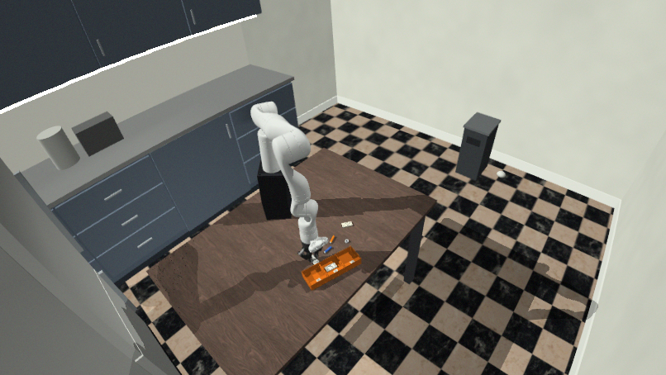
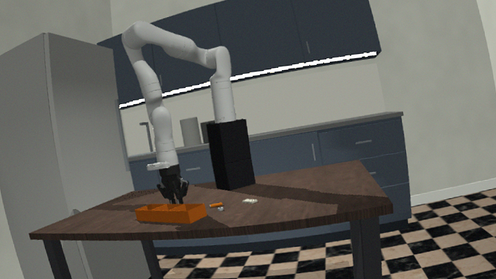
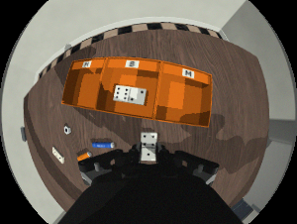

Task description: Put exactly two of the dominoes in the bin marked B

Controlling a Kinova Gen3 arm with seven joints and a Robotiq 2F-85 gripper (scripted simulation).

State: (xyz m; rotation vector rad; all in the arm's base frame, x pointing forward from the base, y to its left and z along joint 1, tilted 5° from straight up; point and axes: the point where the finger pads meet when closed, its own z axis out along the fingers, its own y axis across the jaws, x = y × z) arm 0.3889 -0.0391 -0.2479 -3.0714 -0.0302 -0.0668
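Right now my hand is 100 mm short of the orange bin tray, 30 mm to the right of it and 10 mm above it. Also, from my hand: blue marker: 10 mm behind, 80 mm to the left, 20 mm below; then small nut: 10 mm ahead, 180 mm to the left, 20 mm below; then orange marker: 40 mm behind, 140 mm to the left, 20 mm below.
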